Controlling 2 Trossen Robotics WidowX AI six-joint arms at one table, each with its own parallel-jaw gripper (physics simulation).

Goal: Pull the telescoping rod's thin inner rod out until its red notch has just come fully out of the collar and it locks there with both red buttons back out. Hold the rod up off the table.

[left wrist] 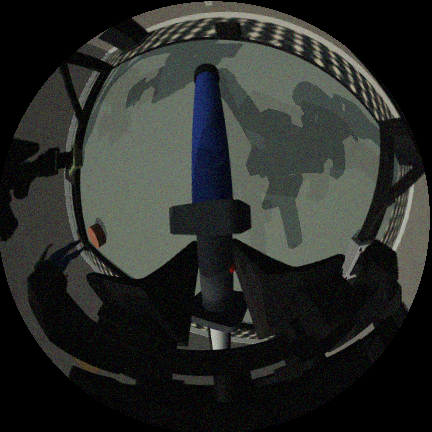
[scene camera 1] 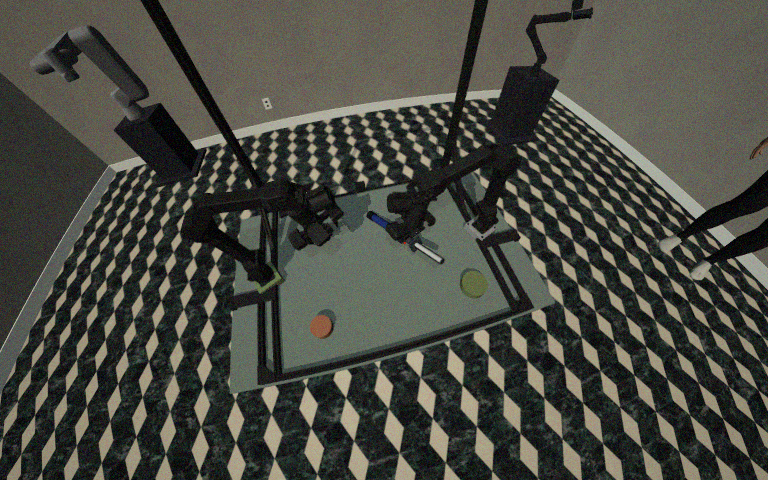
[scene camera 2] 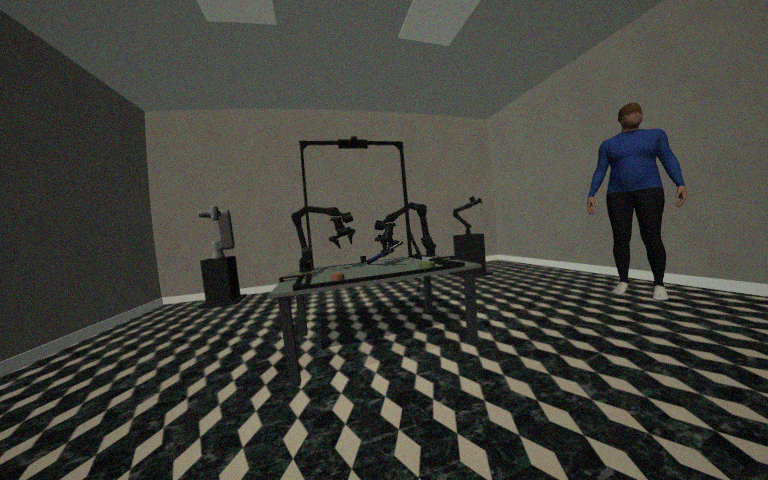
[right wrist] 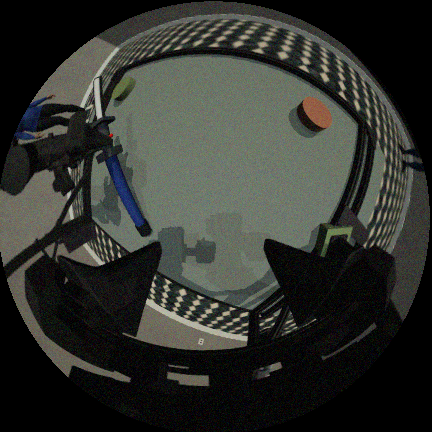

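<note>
My right gripper is open with nothing in it, and you'd find it in both the left wrist view and the right wrist view. My left gripper is here too, and the right wrist view shows it as well. There's also a telescoping rod.
</note>
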